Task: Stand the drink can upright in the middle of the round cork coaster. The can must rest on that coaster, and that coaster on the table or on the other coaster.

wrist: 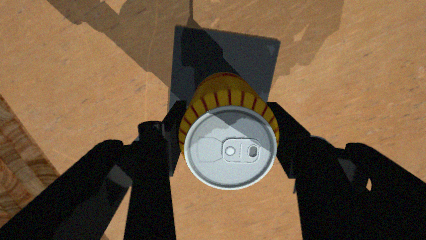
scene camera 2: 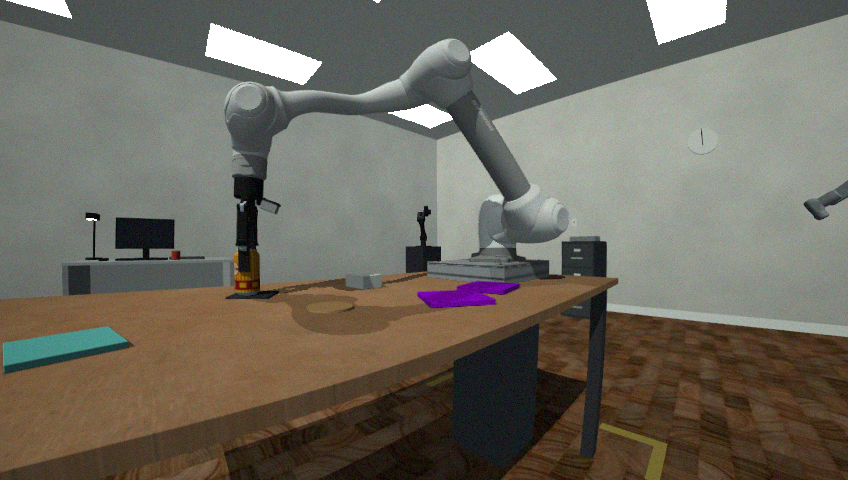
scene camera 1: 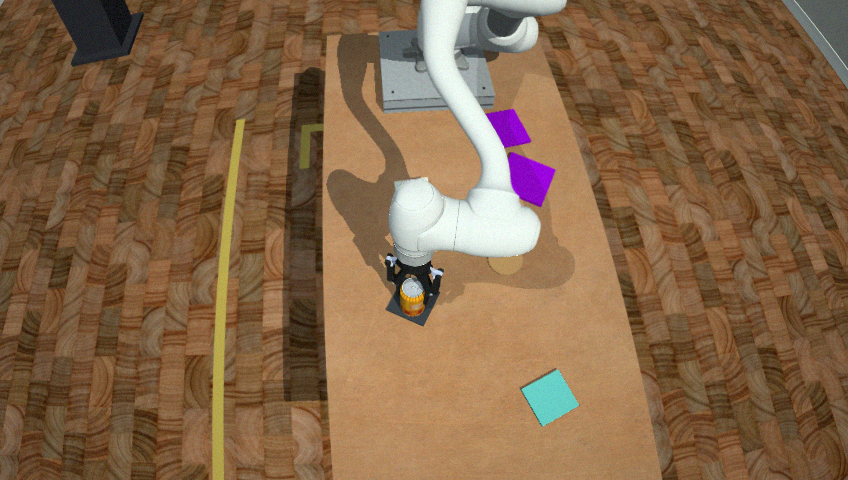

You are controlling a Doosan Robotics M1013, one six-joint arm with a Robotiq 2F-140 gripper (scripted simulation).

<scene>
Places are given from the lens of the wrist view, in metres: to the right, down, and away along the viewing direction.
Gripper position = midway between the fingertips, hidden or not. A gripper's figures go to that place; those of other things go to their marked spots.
gripper (wrist: pixel 225 117): 0.01, 0.00, 0.17
drink can (wrist: pixel 227 136): 0.01, 0.01, 0.12
dark square coaster (wrist: pixel 197 54): -0.02, -0.07, 0.22
The marked spots on the drink can and the dark square coaster are 0.13 m apart.
</scene>
